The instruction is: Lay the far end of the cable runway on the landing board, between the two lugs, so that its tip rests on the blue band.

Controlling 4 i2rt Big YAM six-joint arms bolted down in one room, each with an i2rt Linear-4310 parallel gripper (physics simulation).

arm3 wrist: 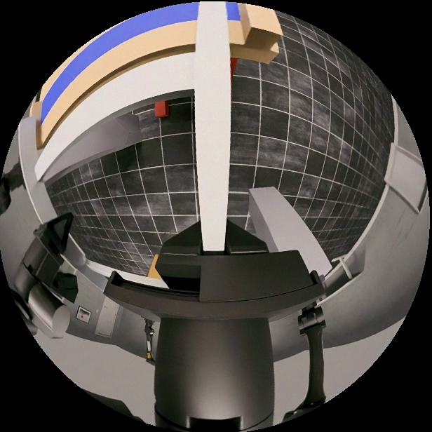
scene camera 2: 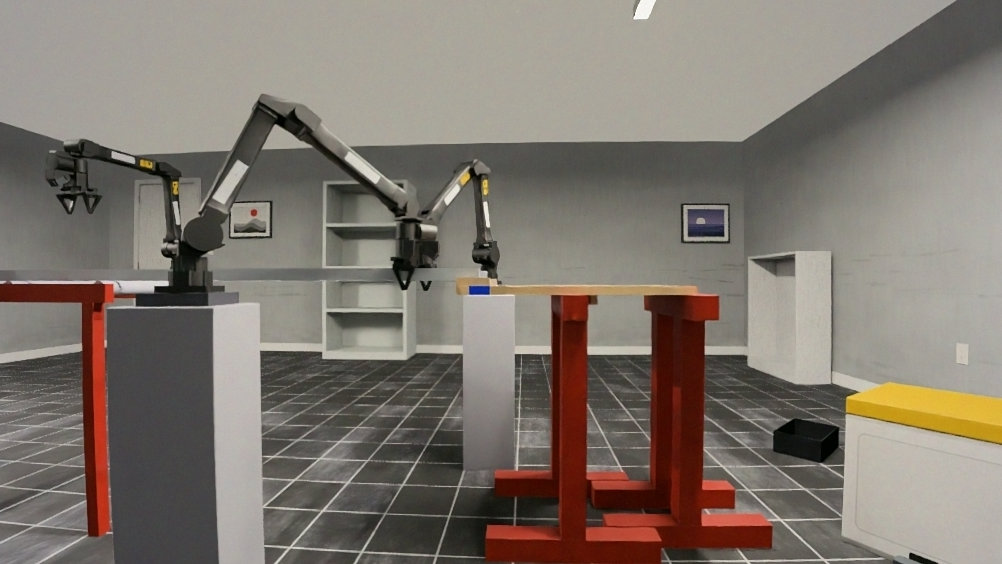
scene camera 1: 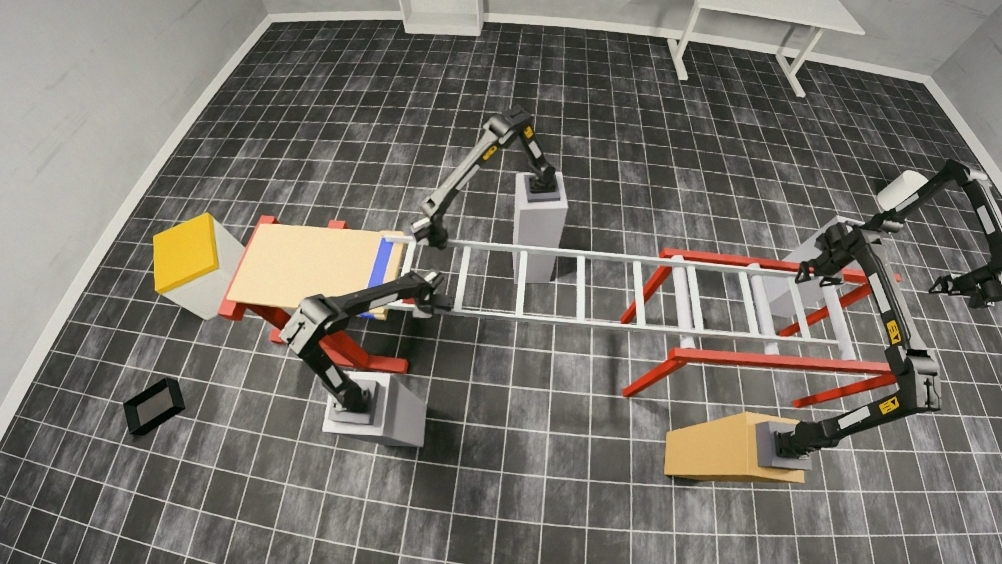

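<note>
Arm3's gripper [arm3 wrist: 214,245] is shut on a white side rail of the cable runway [arm3 wrist: 213,150] [scene camera 1: 560,320] [scene camera 2: 448,274]. In the wrist view, this rail crosses the board's blue band [arm3 wrist: 100,40] [scene camera 1: 380,260] [scene camera 2: 479,290] inside one lug [arm3 wrist: 262,26]; the other lug [arm3 wrist: 36,120] is at the left. The end rung lies beside the edge of the landing board [arm3 wrist: 135,42] [scene camera 1: 301,262] [scene camera 2: 596,288]. Contact with the board cannot be told. In scene camera 1, an upper-middle gripper [scene camera 1: 433,240] and lower-left gripper [scene camera 1: 440,301] are at opposite rails.
An open gripper [scene camera 1: 816,277] hangs over the runway's right end; another gripper [scene camera 1: 939,285] is farther right. Red trestles [scene camera 1: 785,360] [scene camera 2: 573,420] stand under runway and board. A yellow-lidded box [scene camera 1: 185,253] [scene camera 2: 925,413] and a black tray [scene camera 1: 171,413] [scene camera 2: 804,446] are near the board.
</note>
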